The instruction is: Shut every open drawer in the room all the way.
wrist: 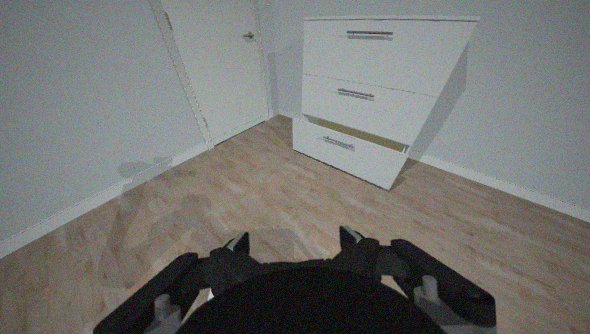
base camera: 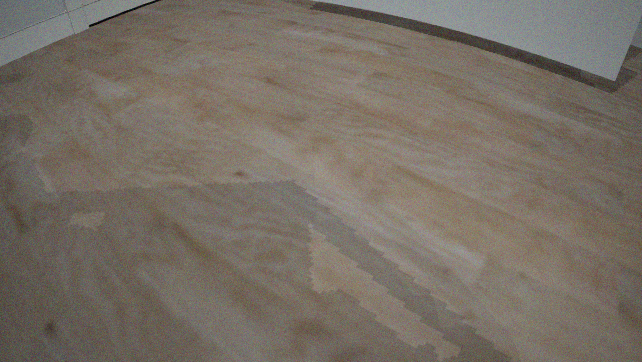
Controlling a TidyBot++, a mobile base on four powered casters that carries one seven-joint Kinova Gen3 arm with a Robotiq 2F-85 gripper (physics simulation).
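Places are measured from the arm's base along level axes (x back, y up, z left), in millimetres.
Where they show: gripper, fingertip midpoint: (wrist: 294, 239).
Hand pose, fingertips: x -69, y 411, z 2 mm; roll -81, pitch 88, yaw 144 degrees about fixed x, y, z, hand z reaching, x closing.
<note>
Each offset is from my fingertips to the centre of the thing. "spot": to the spot under its first point. Level surfaces: height alone.
A white chest of three drawers (wrist: 380, 55) stands against the wall, right of centre in the wrist view. Its bottom drawer {spot: dx -914, dy -571, dz -454 mm} (wrist: 350, 152) is pulled out part way, with a strip of its yellowish inside showing behind the front. The middle drawer (wrist: 370, 102) and the top drawer (wrist: 370, 57) look shut. Each drawer has a grey bar handle. The lower part of a white front {spot: dx -886, dy -723, dz -490 mm} (base camera: 500, 25) shows at the top right of the base camera view. My gripper (wrist: 294, 239) is open and empty, above the floor and apart from the chest.
A white door (wrist: 225, 70) with a lever handle is in the wall left of the chest; its foot may be what shows at the top left of the base camera view. White skirting (wrist: 500, 182) runs along the wall right of the chest. Shadows lie on the wood floor {dy -808 mm} (base camera: 350, 125).
</note>
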